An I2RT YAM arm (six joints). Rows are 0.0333 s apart.
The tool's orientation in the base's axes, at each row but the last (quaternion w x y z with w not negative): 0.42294, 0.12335, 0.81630, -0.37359; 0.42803, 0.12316, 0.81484, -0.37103; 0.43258, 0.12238, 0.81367, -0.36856; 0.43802, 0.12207, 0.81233, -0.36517; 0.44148, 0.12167, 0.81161, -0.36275; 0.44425, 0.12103, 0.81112, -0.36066; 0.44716, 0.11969, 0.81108, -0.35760
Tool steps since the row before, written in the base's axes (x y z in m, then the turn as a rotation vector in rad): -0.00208, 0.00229, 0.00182, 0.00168, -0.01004, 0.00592; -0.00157, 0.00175, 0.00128, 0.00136, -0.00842, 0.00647; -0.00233, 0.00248, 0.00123, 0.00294, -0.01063, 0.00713; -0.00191, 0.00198, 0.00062, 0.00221, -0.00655, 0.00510; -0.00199, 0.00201, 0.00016, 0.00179, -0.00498, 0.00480; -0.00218, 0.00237, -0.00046, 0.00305, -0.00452, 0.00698; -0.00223, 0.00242, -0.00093, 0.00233, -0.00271, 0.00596
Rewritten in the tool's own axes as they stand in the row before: -0.00041, -0.00042, -0.00354, -0.00451, -0.00906, 0.00603; -0.00027, -0.00024, -0.00265, -0.00494, -0.00837, 0.00449; 0.00011, -0.00008, -0.00362, -0.00614, -0.00942, 0.00678; 0.00038, 0.00010, -0.00279, -0.00458, -0.00594, 0.00418; 0.00078, 0.00031, -0.00271, -0.00429, -0.00491, 0.00293; 0.00133, 0.00078, -0.00286, -0.00684, -0.00497, 0.00265; 0.00172, 0.00103, -0.00277, -0.00582, -0.00356, 0.00130
